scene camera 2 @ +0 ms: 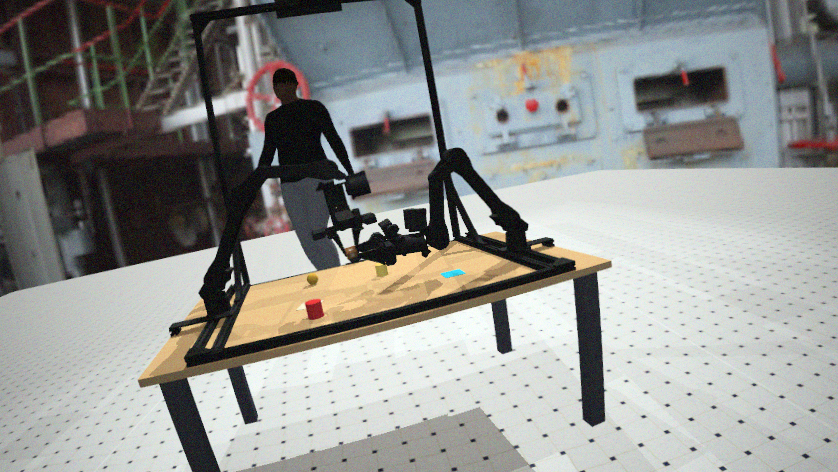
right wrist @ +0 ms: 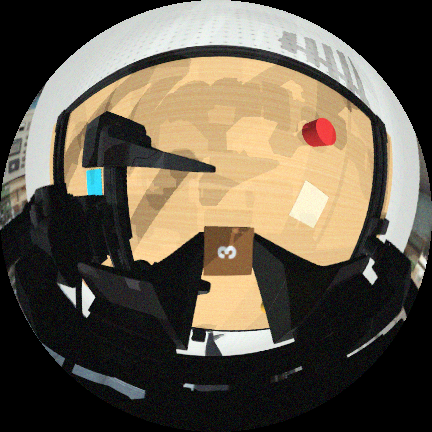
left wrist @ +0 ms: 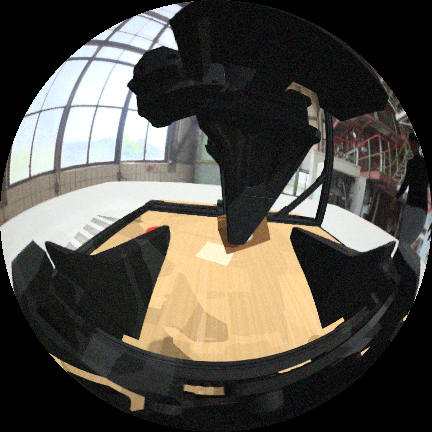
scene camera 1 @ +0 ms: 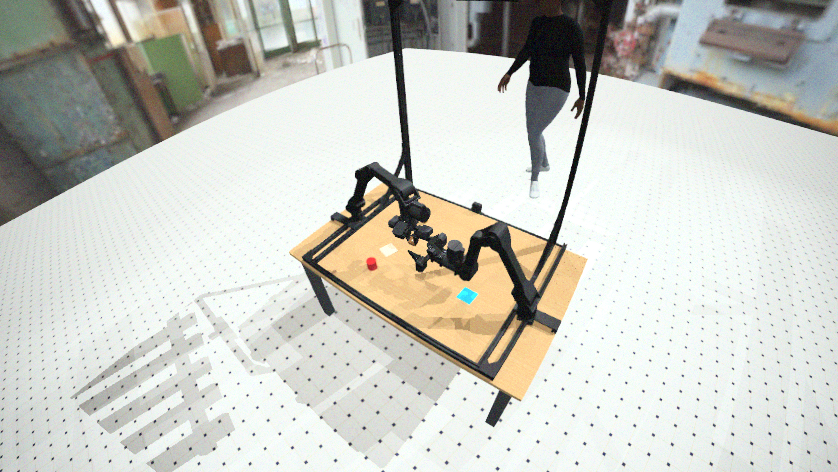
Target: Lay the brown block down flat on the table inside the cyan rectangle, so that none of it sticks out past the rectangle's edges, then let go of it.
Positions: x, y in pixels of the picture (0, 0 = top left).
Labels:
left gripper: open, holds nothing
right gripper: holds a brown block (right wrist: 227, 249)
a red cylinder (right wrist: 318, 132): on the table

